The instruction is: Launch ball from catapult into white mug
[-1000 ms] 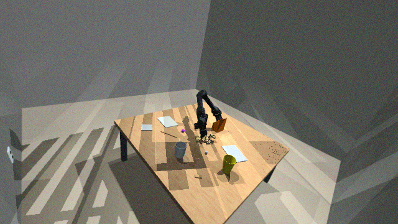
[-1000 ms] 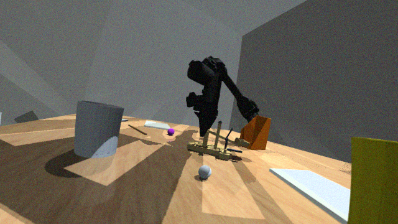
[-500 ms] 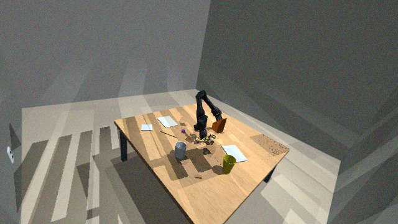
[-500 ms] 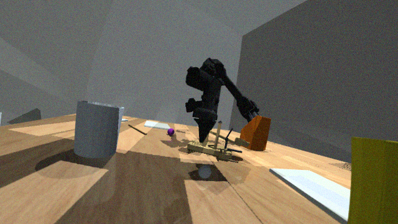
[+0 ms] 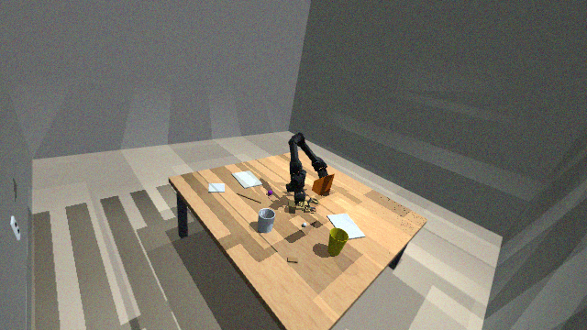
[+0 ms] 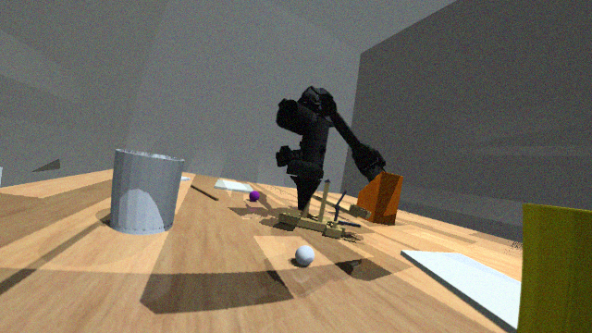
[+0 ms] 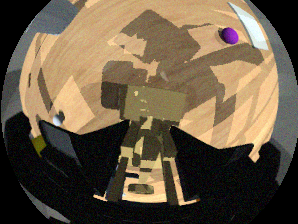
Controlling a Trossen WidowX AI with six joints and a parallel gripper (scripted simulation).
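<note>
The frame lies 4 cm behind my gripper tip, 2 cm to the left of it and 5 cm above it. Also, from my gripper tip: purple ball 9 cm ahead, 17 cm to the right, 2 cm below; then wooden catapult 6 cm behind, 5 cm to the left, 2 cm above; then white ball 6 cm ahead, 18 cm to the left, 2 cm below.
</note>
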